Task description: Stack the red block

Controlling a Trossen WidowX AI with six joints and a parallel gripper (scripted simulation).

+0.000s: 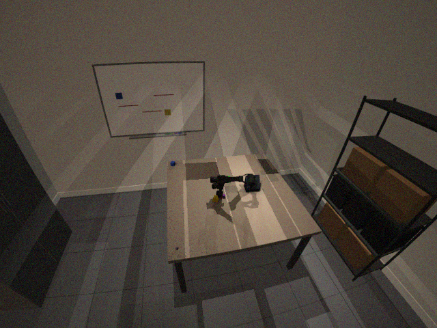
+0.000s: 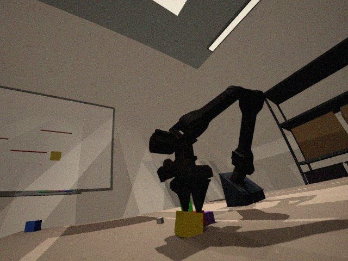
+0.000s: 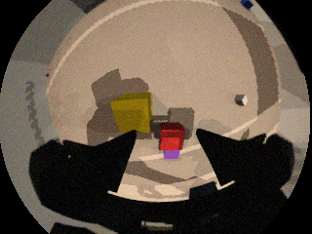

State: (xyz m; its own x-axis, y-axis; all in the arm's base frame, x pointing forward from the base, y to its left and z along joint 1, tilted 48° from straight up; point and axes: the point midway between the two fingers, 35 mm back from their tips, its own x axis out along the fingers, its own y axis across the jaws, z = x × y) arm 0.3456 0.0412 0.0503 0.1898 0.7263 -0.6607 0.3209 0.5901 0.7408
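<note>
Now: gripper tip 2 cm past the red block and 2 cm above it. Round my gripper tip: purple block: 5 cm behind, 2 cm below; blue block: 64 cm to the right, 42 cm ahead, 1 cm below; yellow block: 4 cm to the left, 4 cm ahead, 1 cm below.
</note>
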